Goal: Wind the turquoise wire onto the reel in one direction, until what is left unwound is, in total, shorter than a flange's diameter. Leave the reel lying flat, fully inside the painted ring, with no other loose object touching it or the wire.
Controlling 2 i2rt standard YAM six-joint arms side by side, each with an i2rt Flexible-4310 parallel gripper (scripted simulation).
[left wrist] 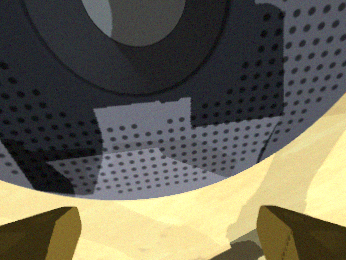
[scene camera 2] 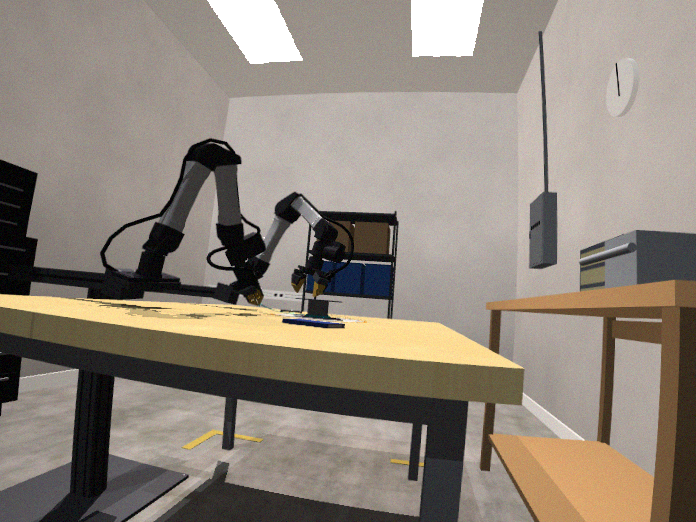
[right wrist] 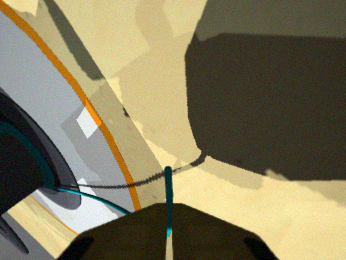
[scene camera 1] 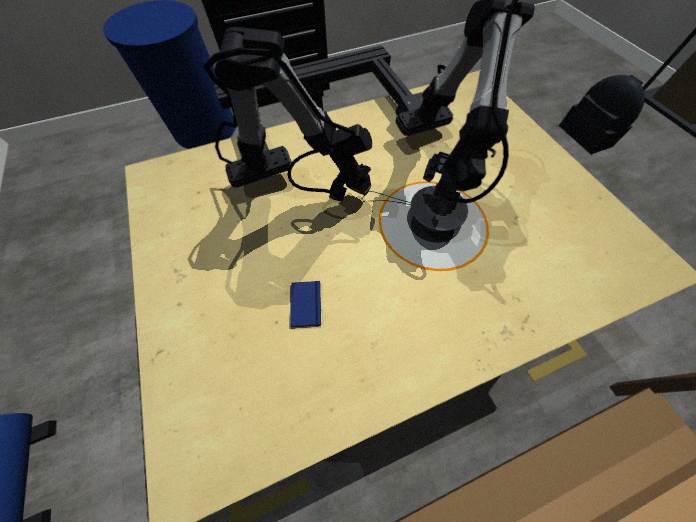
Labels:
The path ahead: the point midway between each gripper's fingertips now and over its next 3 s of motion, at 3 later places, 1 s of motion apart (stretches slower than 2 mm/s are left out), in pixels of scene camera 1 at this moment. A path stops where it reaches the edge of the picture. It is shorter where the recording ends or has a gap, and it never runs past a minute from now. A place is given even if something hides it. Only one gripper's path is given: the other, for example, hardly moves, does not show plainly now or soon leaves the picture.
The right gripper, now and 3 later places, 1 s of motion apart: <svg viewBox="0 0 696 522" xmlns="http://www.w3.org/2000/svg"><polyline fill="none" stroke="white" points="366,194 365,193 376,198 393,205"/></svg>

